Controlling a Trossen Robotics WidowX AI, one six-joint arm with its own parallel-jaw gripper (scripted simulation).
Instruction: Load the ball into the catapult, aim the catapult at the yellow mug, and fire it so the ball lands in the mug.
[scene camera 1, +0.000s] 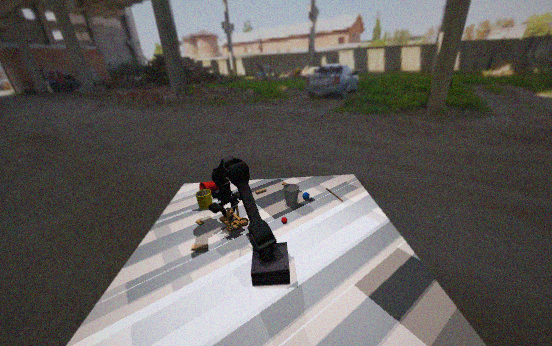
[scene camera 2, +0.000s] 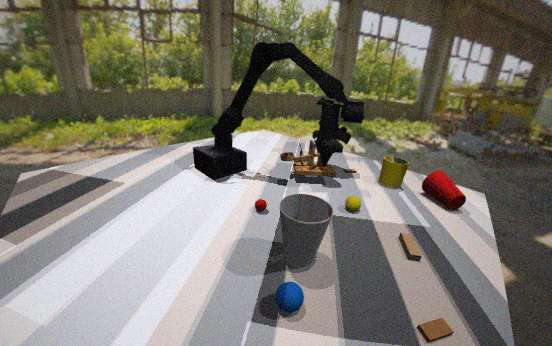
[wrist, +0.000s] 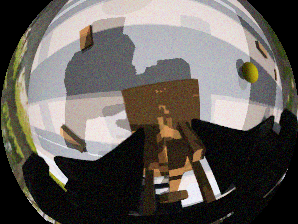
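A catapult (scene camera 2: 310, 168) is in the scene, and the wrist view shows the catapult (wrist: 165, 110) too. There is also a yellow mug (scene camera 2: 393, 170), and the yellow mug is out of frame in the wrist view. A red cup (scene camera 2: 437, 184) is here as well, and the red cup is out of frame in the wrist view. The gripper (scene camera 2: 322, 163) is visible, and the wrist view also shows the gripper (wrist: 168, 128).
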